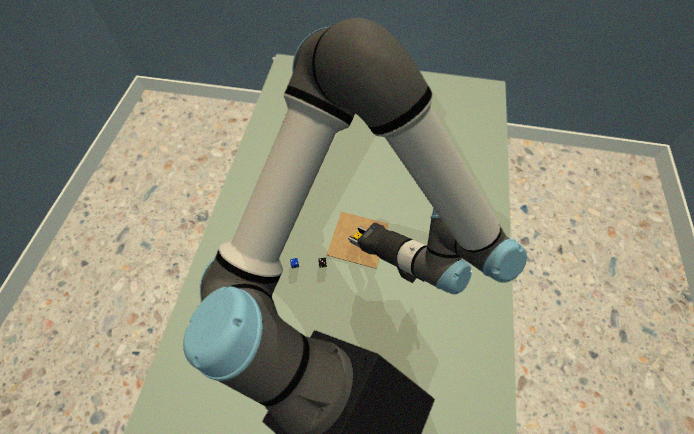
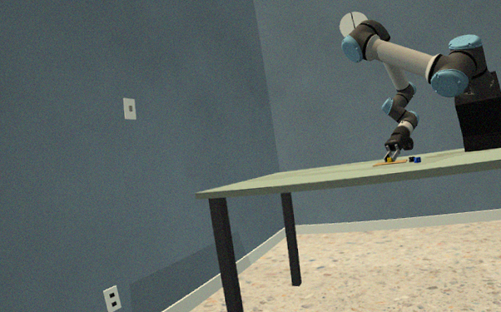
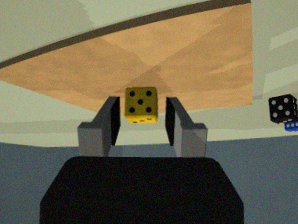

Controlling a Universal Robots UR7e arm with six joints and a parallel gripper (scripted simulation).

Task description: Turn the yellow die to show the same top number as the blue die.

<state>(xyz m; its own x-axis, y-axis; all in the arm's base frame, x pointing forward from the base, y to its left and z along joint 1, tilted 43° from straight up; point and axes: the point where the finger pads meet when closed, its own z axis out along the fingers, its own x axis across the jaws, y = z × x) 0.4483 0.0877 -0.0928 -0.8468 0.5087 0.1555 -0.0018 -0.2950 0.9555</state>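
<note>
My gripper is now 1 cm above the yellow die. Round my hand: blue die 15 cm to the left, 11 cm behind, 1 cm below; tan mat 2 cm below; black die 9 cm behind, 8 cm to the left, 1 cm below.
</note>
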